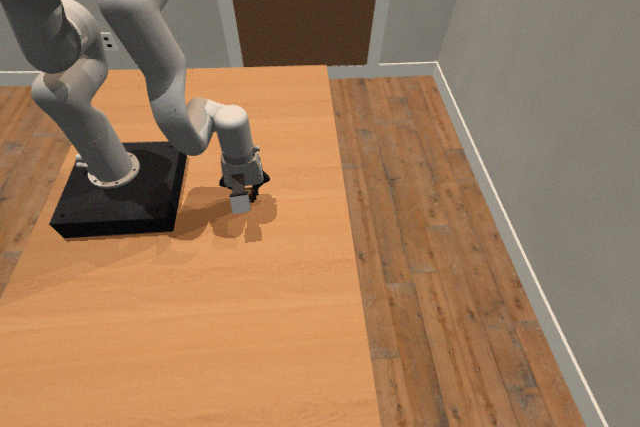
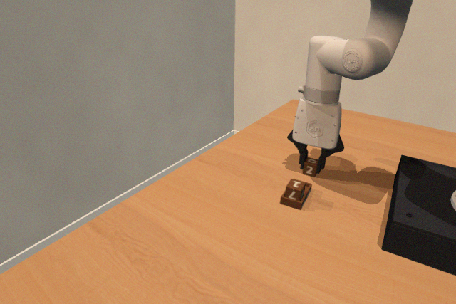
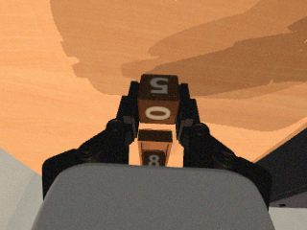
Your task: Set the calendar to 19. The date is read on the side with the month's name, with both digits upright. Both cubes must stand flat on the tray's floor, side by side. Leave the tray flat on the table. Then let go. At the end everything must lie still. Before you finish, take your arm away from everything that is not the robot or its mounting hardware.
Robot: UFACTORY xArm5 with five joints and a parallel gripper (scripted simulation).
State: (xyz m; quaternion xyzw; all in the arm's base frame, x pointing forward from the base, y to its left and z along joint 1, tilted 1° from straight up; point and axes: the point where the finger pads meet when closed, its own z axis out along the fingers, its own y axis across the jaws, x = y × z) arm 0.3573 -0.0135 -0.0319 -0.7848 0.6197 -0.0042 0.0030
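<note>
Right now the brown date cube is 10 mm below my hand. From my hand the other things lie so: tray (110 mm to the left, 30 mm behind, 20 mm below).
</note>
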